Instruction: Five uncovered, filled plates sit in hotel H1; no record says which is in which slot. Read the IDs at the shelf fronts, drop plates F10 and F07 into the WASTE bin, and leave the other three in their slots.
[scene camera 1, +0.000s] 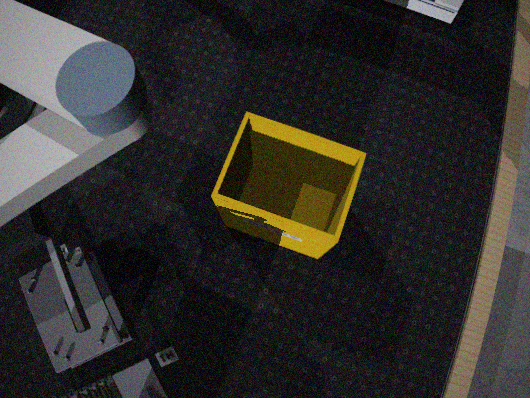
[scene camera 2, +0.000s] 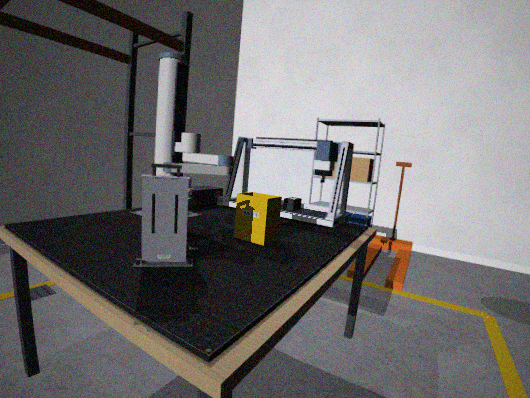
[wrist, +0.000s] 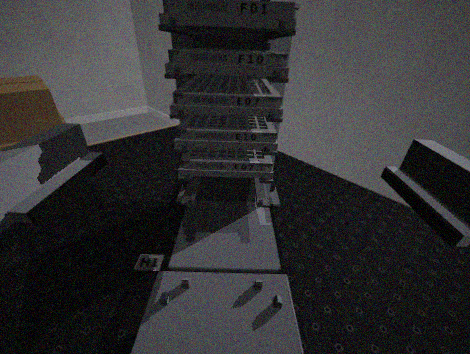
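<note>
In the wrist view hotel H1 holds a stack of plates. The top front reads F01, the one below F10. The third front looks like F07 or E07; the fourth looks like E10; the lowest is dim and blurred. My gripper is open and empty, its fingers wide apart to either side of the stack in the wrist view, the stack beyond them. The gripper is hidden in scene camera 2. The yellow WASTE bin stands upright; no plate shows in its visible interior.
A grey platform with pins lies in front of H1, beside the H1 tag. The white arm reaches above the table. A gantry machine stands beyond the bin. The table's wooden edge runs at the right.
</note>
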